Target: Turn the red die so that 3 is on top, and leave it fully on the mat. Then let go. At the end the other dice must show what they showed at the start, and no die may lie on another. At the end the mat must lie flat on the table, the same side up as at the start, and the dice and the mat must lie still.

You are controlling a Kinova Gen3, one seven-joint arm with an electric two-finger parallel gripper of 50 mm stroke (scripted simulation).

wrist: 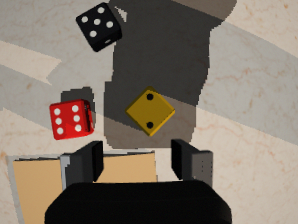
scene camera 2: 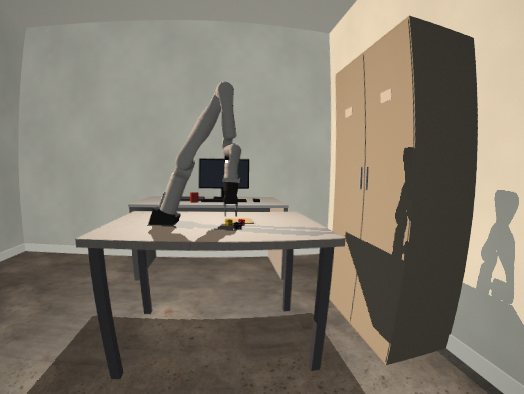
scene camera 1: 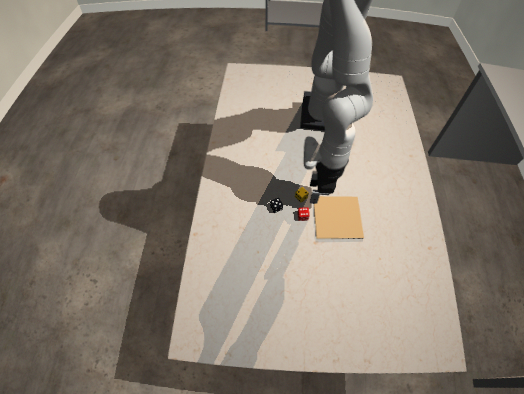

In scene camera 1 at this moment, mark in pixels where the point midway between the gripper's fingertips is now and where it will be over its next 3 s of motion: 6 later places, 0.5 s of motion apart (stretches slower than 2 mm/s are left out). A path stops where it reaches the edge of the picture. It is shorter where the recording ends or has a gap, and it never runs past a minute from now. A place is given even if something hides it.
My gripper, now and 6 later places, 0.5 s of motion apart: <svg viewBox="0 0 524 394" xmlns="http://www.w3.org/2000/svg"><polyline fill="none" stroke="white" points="313,193 314,197 315,212 316,212 318,202 320,195 319,195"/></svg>
